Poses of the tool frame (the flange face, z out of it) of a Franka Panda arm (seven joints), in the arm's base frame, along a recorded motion.
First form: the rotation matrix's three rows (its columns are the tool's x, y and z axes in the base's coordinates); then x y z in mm. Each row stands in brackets.
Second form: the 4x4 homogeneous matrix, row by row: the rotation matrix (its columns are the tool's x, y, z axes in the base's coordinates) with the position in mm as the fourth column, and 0 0 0 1 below. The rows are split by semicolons. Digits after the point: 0 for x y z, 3 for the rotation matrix.
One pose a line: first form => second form
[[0.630 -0.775 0.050], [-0.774 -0.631 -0.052], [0.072 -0.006 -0.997]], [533 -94 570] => 0.630 -0.775 0.050 533; -0.774 -0.631 -0.052 -94; 0.072 -0.006 -0.997 570; 0 0 0 1
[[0.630 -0.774 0.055], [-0.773 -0.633 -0.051], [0.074 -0.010 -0.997]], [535 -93 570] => 0.630 -0.774 0.055 535; -0.773 -0.633 -0.051 -93; 0.074 -0.010 -0.997 570; 0 0 0 1
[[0.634 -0.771 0.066], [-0.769 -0.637 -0.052], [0.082 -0.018 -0.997]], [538 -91 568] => 0.634 -0.771 0.066 538; -0.769 -0.637 -0.052 -91; 0.082 -0.018 -0.997 568; 0 0 0 1
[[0.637 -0.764 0.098], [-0.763 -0.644 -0.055], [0.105 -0.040 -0.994]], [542 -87 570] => 0.637 -0.764 0.098 542; -0.763 -0.644 -0.055 -87; 0.105 -0.040 -0.994 570; 0 0 0 1
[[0.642 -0.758 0.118], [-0.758 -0.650 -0.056], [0.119 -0.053 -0.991]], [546 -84 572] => 0.642 -0.758 0.118 546; -0.758 -0.650 -0.056 -84; 0.119 -0.053 -0.991 572; 0 0 0 1
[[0.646 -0.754 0.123], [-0.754 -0.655 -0.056], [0.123 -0.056 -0.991]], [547 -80 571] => 0.646 -0.754 0.123 547; -0.754 -0.655 -0.056 -80; 0.123 -0.056 -0.991 571; 0 0 0 1
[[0.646 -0.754 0.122], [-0.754 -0.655 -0.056], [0.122 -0.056 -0.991]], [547 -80 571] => 0.646 -0.754 0.122 547; -0.754 -0.655 -0.056 -80; 0.122 -0.056 -0.991 571; 0 0 0 1
